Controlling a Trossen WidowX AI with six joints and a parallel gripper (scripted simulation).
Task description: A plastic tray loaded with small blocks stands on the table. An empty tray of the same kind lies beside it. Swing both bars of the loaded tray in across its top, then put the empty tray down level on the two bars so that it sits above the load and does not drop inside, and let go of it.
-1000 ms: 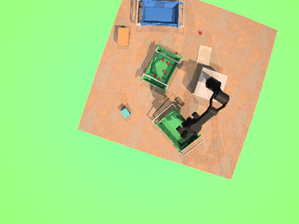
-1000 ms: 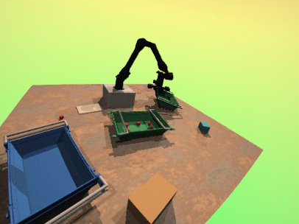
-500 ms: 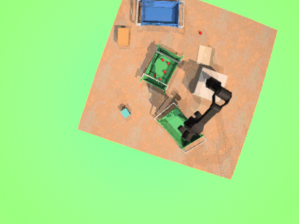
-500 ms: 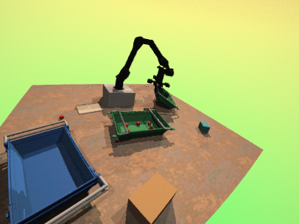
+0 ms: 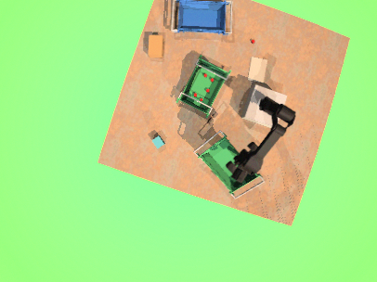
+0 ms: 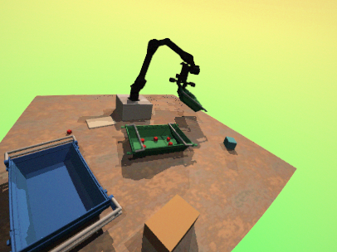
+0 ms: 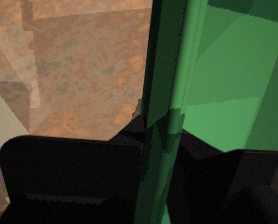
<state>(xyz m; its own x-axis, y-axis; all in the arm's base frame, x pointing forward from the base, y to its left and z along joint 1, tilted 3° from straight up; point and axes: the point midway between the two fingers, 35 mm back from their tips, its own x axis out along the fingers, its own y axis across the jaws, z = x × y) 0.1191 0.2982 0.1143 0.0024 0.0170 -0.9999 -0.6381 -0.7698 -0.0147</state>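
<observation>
Right now the green tray is 60 mm to the left of my gripper tip, 50 mm ahead of it and 10 mm below it. From my gripper tip the other things lie so: beige flat plate: 530 mm to the right, 170 mm below, 70 mm behind; then teal cube: 460 mm ahead, 150 mm below; then red block: 700 mm to the right, 160 mm below, 20 mm behind.
</observation>
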